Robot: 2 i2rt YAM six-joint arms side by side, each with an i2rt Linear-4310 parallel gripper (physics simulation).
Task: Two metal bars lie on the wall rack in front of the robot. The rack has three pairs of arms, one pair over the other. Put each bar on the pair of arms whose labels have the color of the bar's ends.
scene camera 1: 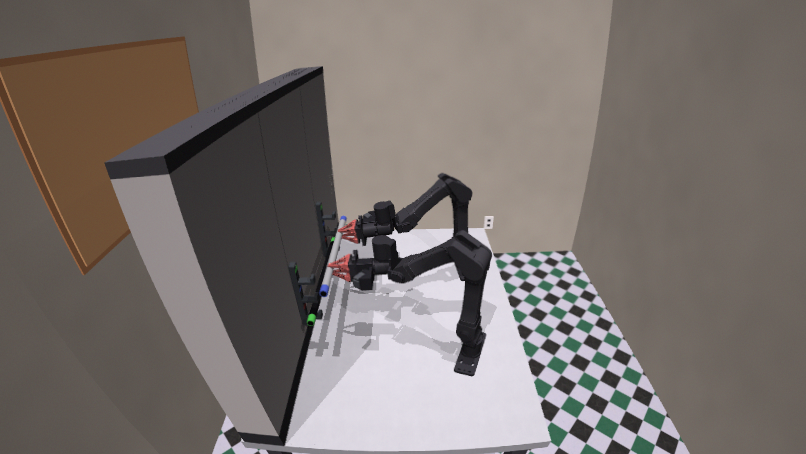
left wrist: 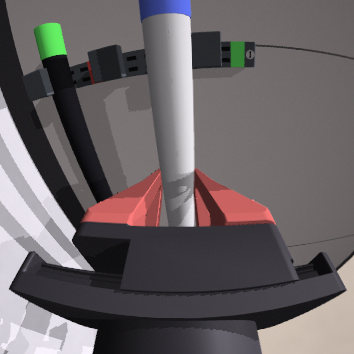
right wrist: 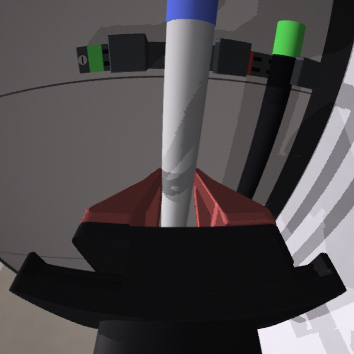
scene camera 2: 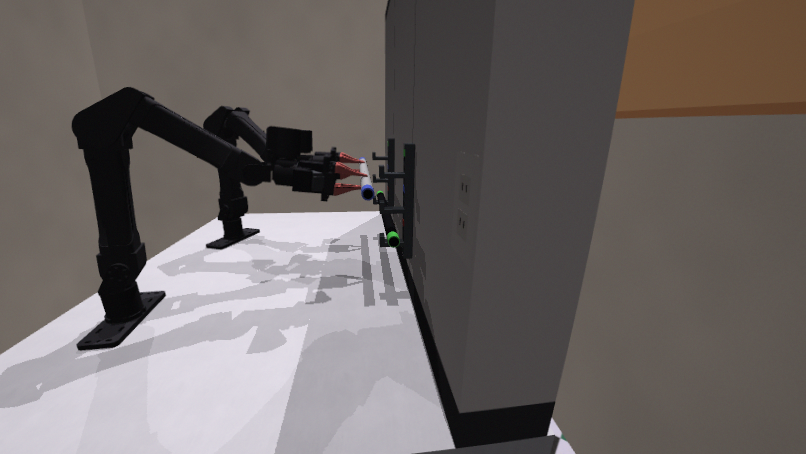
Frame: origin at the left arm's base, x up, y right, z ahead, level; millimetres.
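Where they show: left gripper, fingertip midpoint: [scene camera 1: 328, 269] [left wrist: 177, 175]; right gripper, fingertip midpoint: [scene camera 1: 338, 233] [right wrist: 177, 174]; left arm's base, origin of the base link: [scene camera 1: 470, 352] [scene camera 2: 234, 239]; right arm's base, origin of the base link: [scene camera 2: 127, 318].
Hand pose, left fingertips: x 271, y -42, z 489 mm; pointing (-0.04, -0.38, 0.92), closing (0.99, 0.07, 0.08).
Note:
Things, the pixels of their top centre, and the offset from my left fingertips. Level surfaces: height alone.
- light grey bar with blue ends, middle of its top: [left wrist: 200, 253] [right wrist: 153, 254] [scene camera 2: 364, 164] [scene camera 1: 334, 245] dx +18, dy +110, dz +41 mm
- black bar with green ends, middle of its top: [left wrist: 121, 217] [right wrist: 228, 215] [scene camera 2: 385, 207] [scene camera 1: 323, 272] dx -102, dy +85, dz +91 mm
- white table, its level: dx -271 mm
A light grey bar with blue ends [scene camera 1: 336, 248] [scene camera 2: 365, 179] [left wrist: 170, 90] [right wrist: 186, 75] is held roughly level in front of the wall rack [scene camera 1: 294, 281] [scene camera 2: 410, 197], at a height between its top and middle arms. My left gripper [scene camera 1: 331, 266] [left wrist: 177, 175] and my right gripper [scene camera 1: 340, 231] [scene camera 2: 364, 180] [right wrist: 177, 174] are both shut on it. A black bar with green ends [scene camera 2: 393, 239] [left wrist: 75, 120] [right wrist: 267, 120] lies on the lowest, red-labelled arms. The green label [left wrist: 237, 54] [right wrist: 95, 58] is at the top. The blue label is hidden in both wrist views.
The rack is mounted on a tall dark panel [scene camera 1: 225, 225] [scene camera 2: 445, 112] that stands along the edge of the white table [scene camera 1: 394, 406] [scene camera 2: 225, 394]. Both arms stand on the table. A brown framed board [scene camera 1: 112, 140] [scene camera 2: 716, 56] is on the wall behind the panel.

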